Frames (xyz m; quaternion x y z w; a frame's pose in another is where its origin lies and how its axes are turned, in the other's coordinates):
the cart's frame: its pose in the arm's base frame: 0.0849 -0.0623 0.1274 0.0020 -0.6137 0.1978 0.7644
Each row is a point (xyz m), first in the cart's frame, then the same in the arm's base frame.
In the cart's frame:
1: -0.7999 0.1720 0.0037
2: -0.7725 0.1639 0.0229
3: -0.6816 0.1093 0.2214
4: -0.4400 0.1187 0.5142
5: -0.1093 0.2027 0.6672
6: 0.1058 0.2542 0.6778
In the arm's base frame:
1: -0.1058 -0.1446 -0.6640
2: -0.1167 -0.1485 -0.6316
3: -0.2708 -0.2204 -0.4842
4: -0.5074 -0.2113 -0.1873
5: -0.6207 -0.0723 0.1408
6: -0.6101 0.0371 0.3331

